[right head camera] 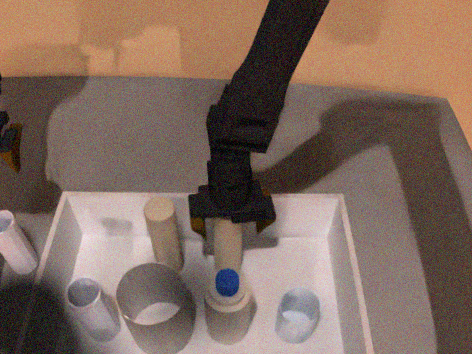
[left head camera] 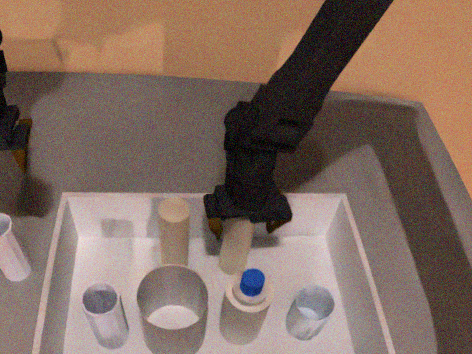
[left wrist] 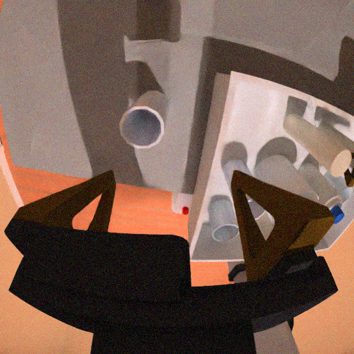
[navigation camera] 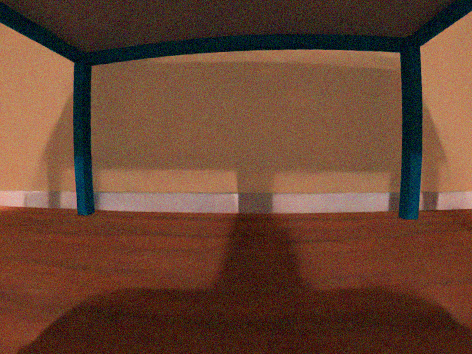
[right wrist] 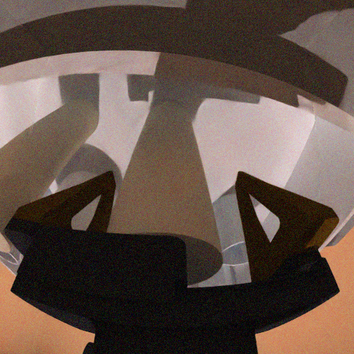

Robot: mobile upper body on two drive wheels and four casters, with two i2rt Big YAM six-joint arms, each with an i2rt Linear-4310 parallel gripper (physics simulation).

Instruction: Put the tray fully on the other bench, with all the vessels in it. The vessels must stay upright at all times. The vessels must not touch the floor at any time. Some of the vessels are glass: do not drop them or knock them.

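Frame: origin at the left arm's base, x back, y right, z up, level; metres.
Where they show: right gripper, fingertip midpoint: [right head camera: 231, 234] [left head camera: 242, 234].
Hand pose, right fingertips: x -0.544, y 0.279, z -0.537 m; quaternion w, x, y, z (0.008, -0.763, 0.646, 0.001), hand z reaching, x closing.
Observation:
After its pixels a point has its place.
The white tray [left head camera: 130, 194] @[z -0.518, x -0.613, y 0.075 m] [right head camera: 125, 193] @[z -0.518, x -0.614, y 0.075 m] [left wrist: 204, 150] stands on the grey bench. My right gripper [left head camera: 244, 230] @[z -0.537, x -0.544, y 0.279 m] [right head camera: 232, 229] @[z -0.537, x -0.544, y 0.279 m] [right wrist: 175, 178] is open, its fingers on either side of the right beige cylinder [left head camera: 235, 252] @[z -0.562, x -0.522, y 0.267 m] [right head camera: 228, 250] @[z -0.556, x -0.522, y 0.274 m]. The left beige cylinder [left head camera: 174, 242] @[z -0.523, x -0.514, y 0.159 m] [right head camera: 166, 242] @[z -0.529, x -0.516, y 0.167 m] stands beside it. A blue-capped bottle [left head camera: 243, 320] @[z -0.537, x -0.377, y 0.268 m] [right head camera: 229, 320] @[z -0.535, x -0.376, y 0.282 m], a wide grey beaker [left head camera: 172, 337] @[z -0.531, x -0.346, y 0.159 m], a narrow tube [left head camera: 107, 322] @[z -0.528, x -0.366, y 0.061 m] and a glass beaker [left head camera: 310, 317] @[z -0.642, x -0.426, y 0.412 m] stand upright in the tray. A pale tube [left head camera: 14, 255] @[z -0.568, x -0.501, y -0.136 m] [right head camera: 17, 248] @[z -0.564, x -0.502, y -0.135 m] [left wrist: 153, 107] stands outside it, on the left. My left gripper [left wrist: 173, 177] is open and empty.
The bench top [left head camera: 125, 120] @[z -0.648, x -0.986, y 0.009 m] [right head camera: 125, 125] @[z -0.648, x -0.970, y -0.026 m] reaches behind the tray to the tan wall. In the left wrist view a small red spot [left wrist: 185, 210] shows by the tray wall. The navigation camera shows blue bench legs [navigation camera: 83, 140] @[z -1.073, x -1.164, y -0.493 m] [navigation camera: 411, 135] @[z -1.073, x -1.098, y 0.881 m] and wooden floor.

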